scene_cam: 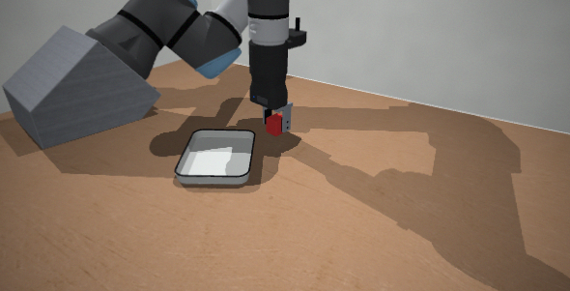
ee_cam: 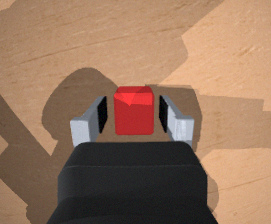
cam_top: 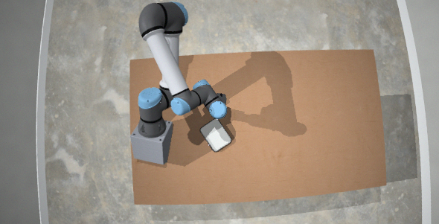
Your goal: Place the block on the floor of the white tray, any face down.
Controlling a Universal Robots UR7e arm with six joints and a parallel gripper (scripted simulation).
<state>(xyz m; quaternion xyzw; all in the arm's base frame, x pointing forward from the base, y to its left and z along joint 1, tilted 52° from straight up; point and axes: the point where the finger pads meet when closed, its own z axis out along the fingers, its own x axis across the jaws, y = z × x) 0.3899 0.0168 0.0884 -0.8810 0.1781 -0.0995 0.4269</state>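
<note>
Right now the red block is 10 mm below my hand. The rest, counted from my hand: white tray: 40 mm behind, 150 mm to the right, 20 mm below.
</note>
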